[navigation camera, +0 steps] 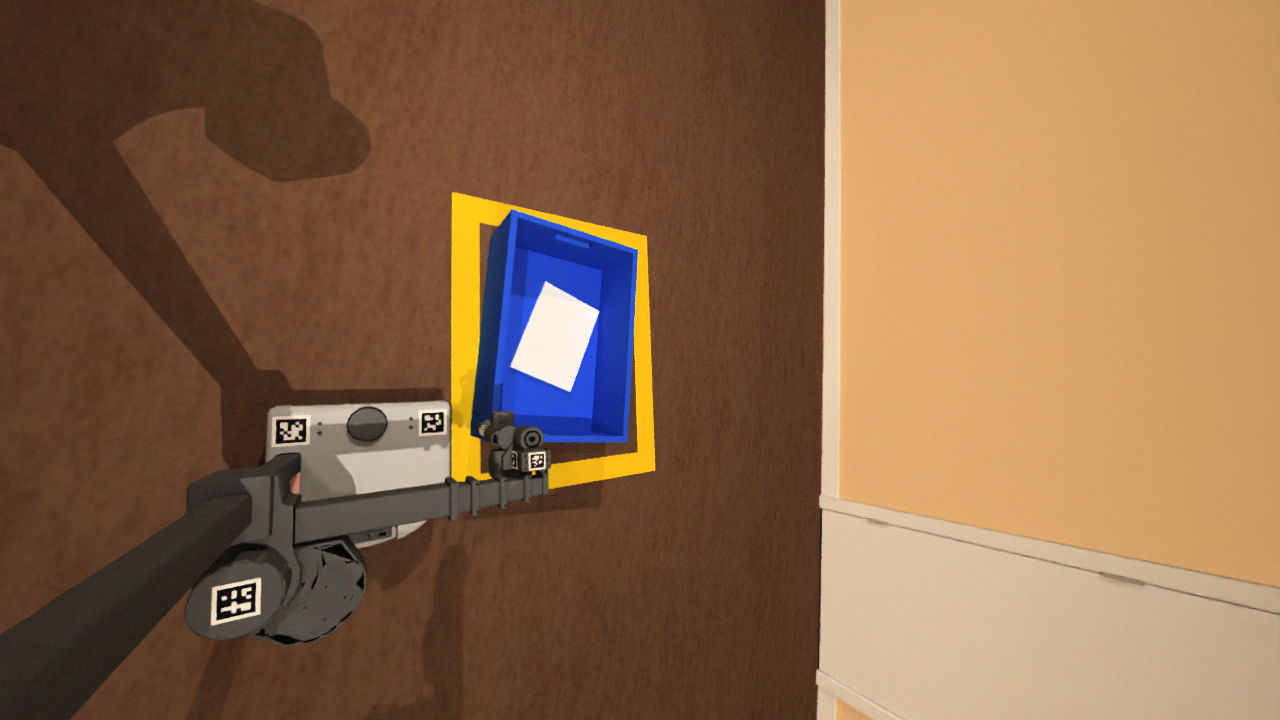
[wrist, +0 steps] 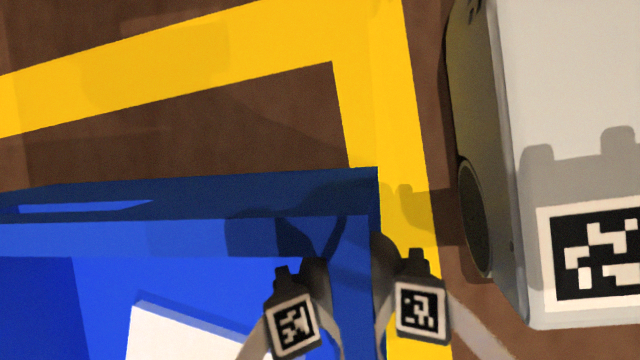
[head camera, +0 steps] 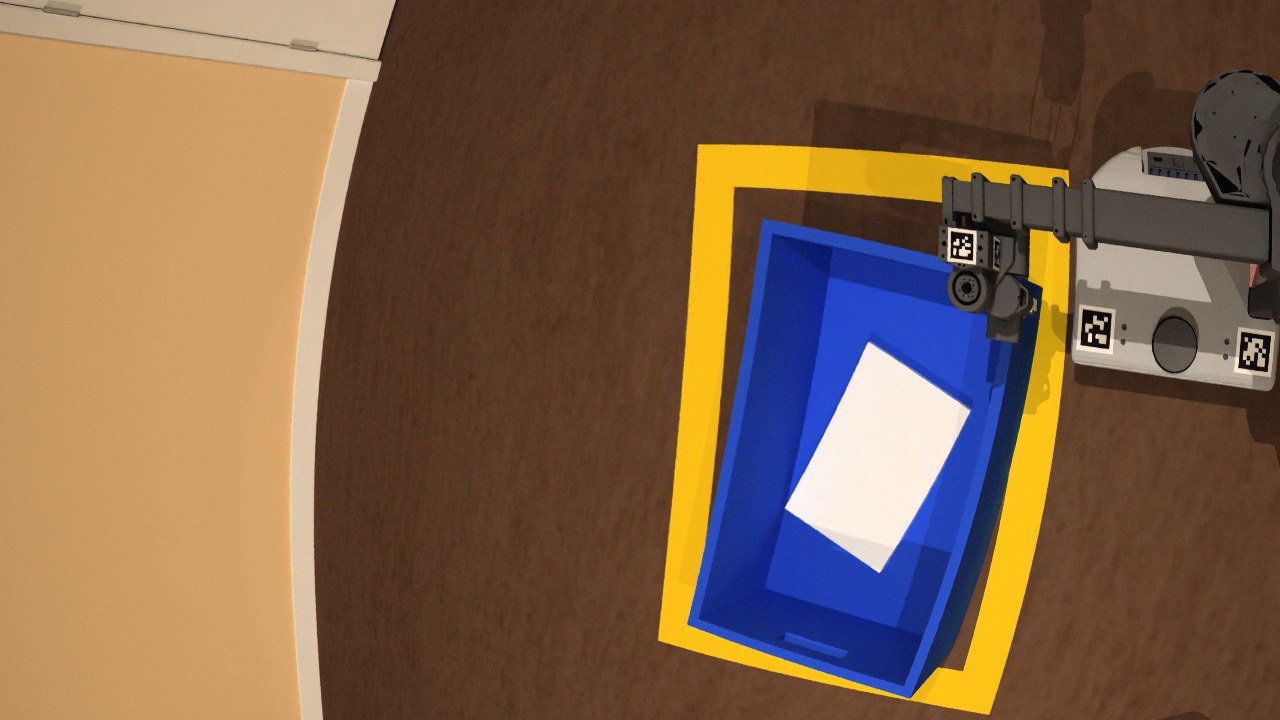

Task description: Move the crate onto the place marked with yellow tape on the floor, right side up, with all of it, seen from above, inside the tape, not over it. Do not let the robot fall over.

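Frame: origin at the robot's base, x ahead, y left, z up, level; metres.
Seen in the pictures: gripper, fingertip midpoint: (wrist: 349,264); robot's base, link origin: (navigation camera: 367,422) (head camera: 1171,341).
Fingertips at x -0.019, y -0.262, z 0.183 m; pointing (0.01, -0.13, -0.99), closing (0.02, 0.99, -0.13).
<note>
Pixels of each thing's top centre, then the offset from my fingertips to it.
- blue crate, top centre: (head camera: 852,474) (navigation camera: 573,332) 0.245 m ahead, 0.212 m right, 0.037 m up
- white block, top centre: (head camera: 877,461) (navigation camera: 558,336) 0.260 m ahead, 0.246 m right, 0.149 m down
The blue crate (head camera: 859,313) (navigation camera: 546,410) (wrist: 185,237) is right side up and slightly turned within the yellow tape outline (head camera: 702,358) (navigation camera: 465,295) (wrist: 392,100). In the head view its bottom end overlaps the lower tape strip, with the lower right corner near the strip's outer edge. In the wrist view the gripped corner overlaps the inner edge of the tape beside the base. The crate's height hides whether its bottom touches the tape. My gripper (head camera: 998,358) (wrist: 349,264) is shut on the crate's side wall near this corner, one finger inside and one outside.
A white block (head camera: 877,456) (navigation camera: 554,335) (wrist: 175,335) lies inside the crate. My base (head camera: 1127,277) (navigation camera: 393,470) (wrist: 570,100) stands close beside the tape. The orange wall (head camera: 161,358) (navigation camera: 1056,268) and a white panel (head camera: 223,22) (navigation camera: 1029,617) are across the floor.
</note>
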